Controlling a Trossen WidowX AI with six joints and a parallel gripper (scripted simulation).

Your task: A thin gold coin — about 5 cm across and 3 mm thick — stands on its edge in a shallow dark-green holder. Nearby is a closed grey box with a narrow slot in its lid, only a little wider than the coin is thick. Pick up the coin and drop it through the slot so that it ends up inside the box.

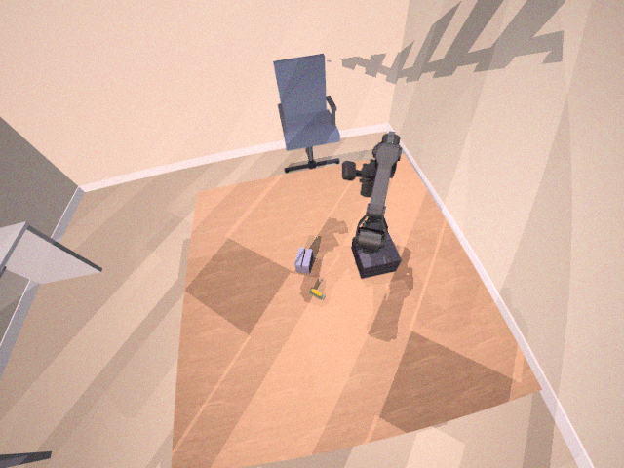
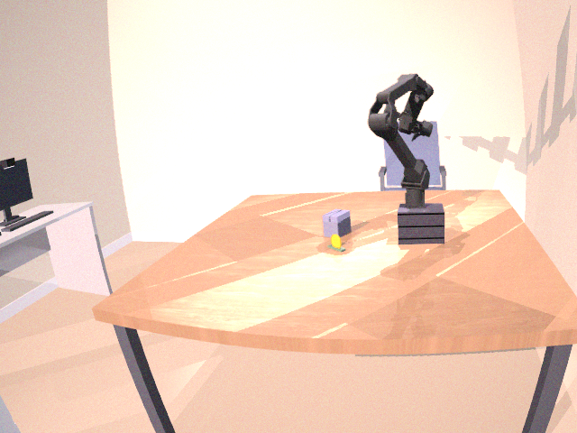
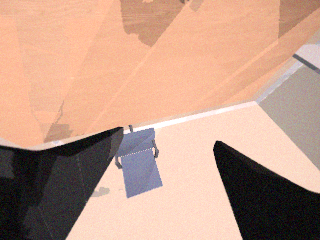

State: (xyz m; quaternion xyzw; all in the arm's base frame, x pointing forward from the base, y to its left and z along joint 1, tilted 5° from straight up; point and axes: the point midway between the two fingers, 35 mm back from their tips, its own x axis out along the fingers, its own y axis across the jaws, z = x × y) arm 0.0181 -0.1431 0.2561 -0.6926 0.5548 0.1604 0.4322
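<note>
Now: the gold coin 290 mm below my gripper tip, 280 mm to the left of it and 240 mm ahead of it.
</note>
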